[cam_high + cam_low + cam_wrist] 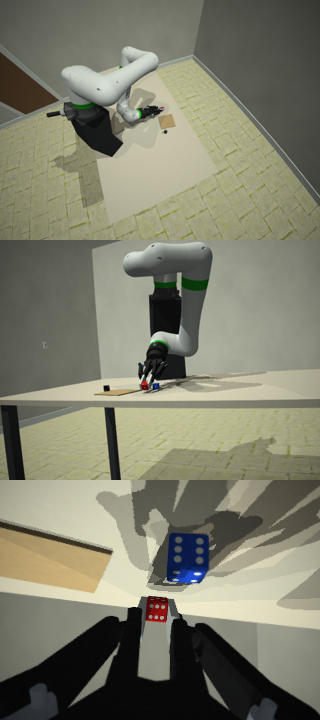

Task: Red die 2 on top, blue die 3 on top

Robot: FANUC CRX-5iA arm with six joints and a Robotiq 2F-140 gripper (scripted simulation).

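Right now the blue die is 80 mm behind my hand, 10 mm to the left of it and 30 mm below it. Also, from my hand: red die (20 mm ahead, 10 mm below); black die (70 mm behind, 230 mm to the right, 30 mm below); brown mat (10 mm behind, 130 mm to the right, 40 mm below).
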